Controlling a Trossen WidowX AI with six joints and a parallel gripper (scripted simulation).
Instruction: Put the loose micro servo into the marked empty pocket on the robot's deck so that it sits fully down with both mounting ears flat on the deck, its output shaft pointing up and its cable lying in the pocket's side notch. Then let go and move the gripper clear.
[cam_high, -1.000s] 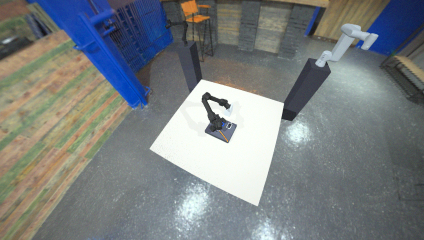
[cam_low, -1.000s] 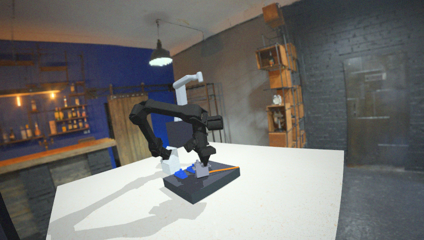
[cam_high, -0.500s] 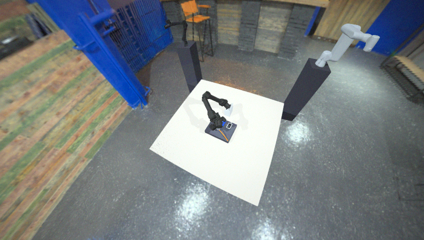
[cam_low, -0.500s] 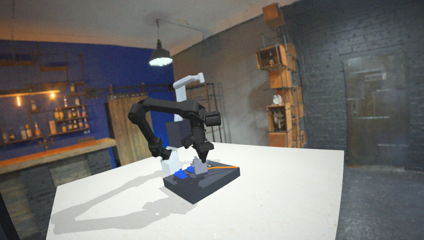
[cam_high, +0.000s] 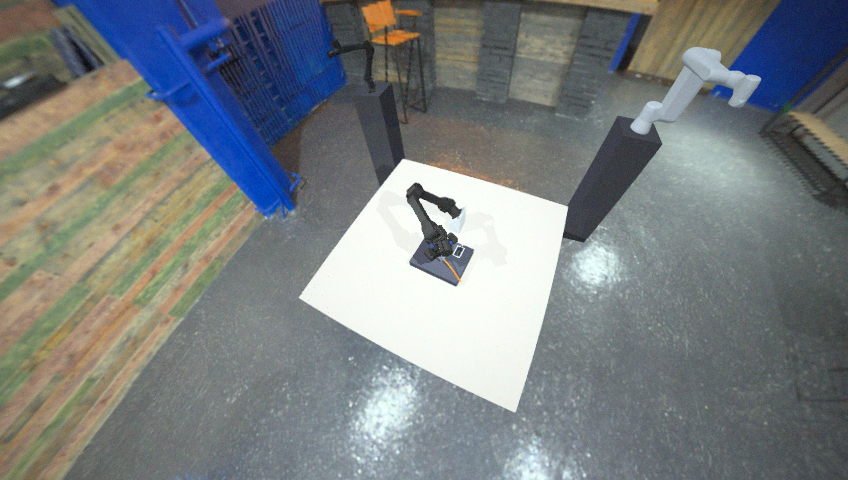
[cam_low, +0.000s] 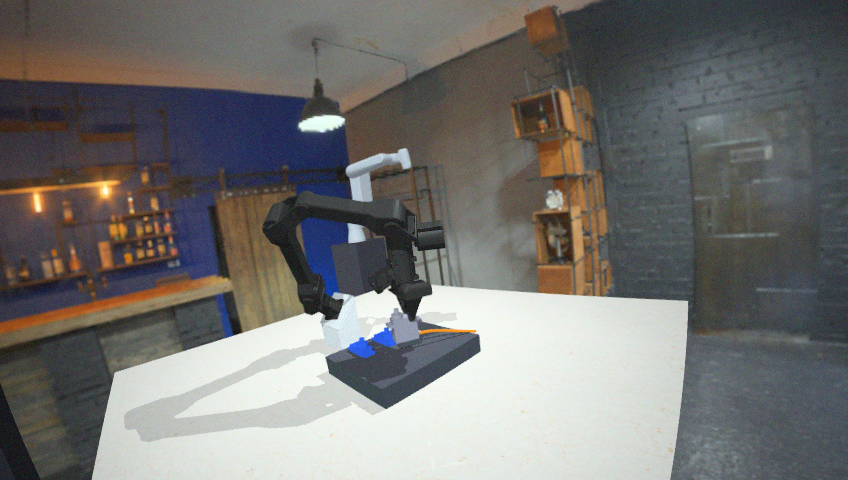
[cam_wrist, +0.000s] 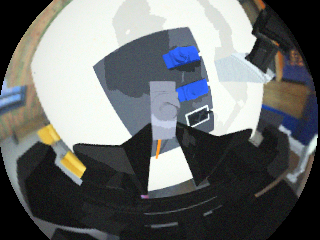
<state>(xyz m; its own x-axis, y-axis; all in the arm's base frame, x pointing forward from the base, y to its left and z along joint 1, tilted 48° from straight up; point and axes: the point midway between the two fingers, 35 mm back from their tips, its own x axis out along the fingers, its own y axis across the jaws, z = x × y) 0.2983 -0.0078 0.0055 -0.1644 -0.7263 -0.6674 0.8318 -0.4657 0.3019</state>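
Now: gripper tip 1 cm short of the dark deck, 2 cm to the left of it and 10 cm above it.
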